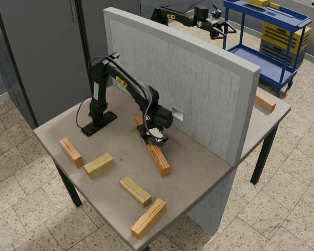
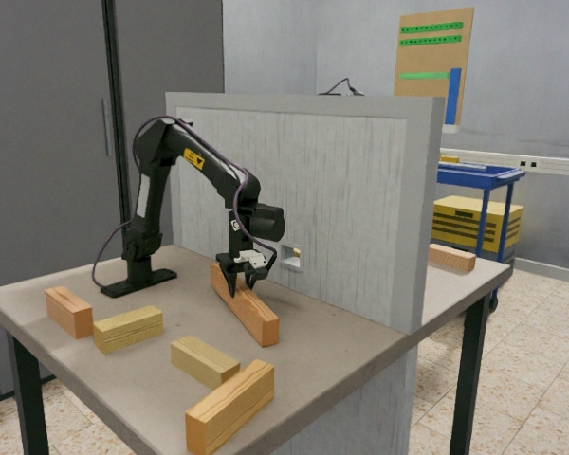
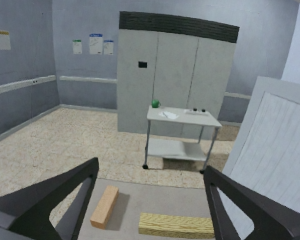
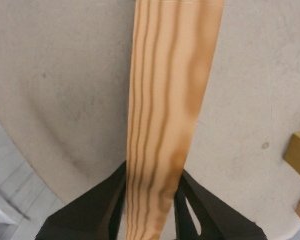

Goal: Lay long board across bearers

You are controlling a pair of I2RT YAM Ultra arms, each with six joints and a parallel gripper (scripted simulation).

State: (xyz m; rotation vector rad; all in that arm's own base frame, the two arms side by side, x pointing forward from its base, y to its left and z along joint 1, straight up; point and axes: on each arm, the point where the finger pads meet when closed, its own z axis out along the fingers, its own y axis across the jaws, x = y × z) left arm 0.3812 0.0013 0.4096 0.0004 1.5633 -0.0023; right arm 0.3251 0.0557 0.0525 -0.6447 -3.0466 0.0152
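My right hand is 2 cm above the long board. Also, from my right hand: yellow bearer 19 cm ahead, 43 cm to the left, 3 cm below.
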